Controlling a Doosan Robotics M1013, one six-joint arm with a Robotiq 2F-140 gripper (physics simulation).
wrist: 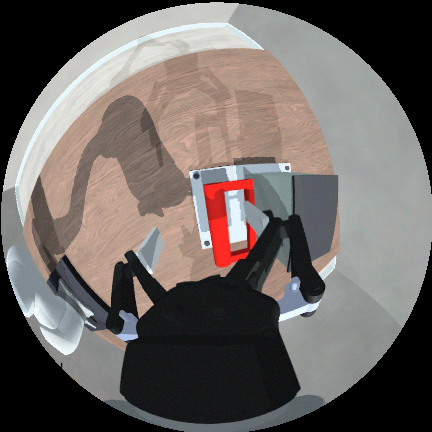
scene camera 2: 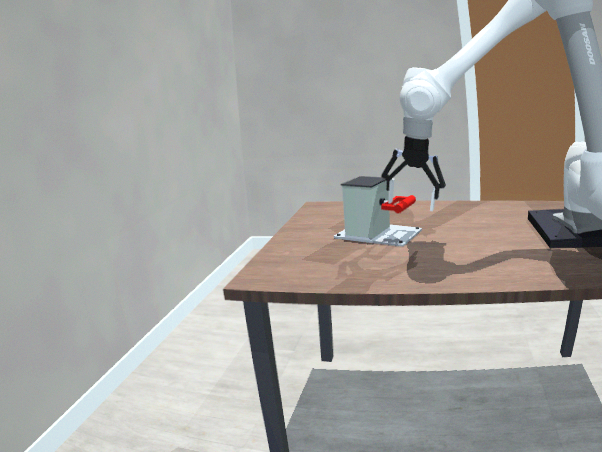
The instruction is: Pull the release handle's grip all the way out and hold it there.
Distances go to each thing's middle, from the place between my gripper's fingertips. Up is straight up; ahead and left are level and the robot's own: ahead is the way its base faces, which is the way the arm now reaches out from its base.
Now: the base plate (scene camera 2: 395,235) 10 cm below my hand, 10 cm ahead of it and 7 cm to the right of it.
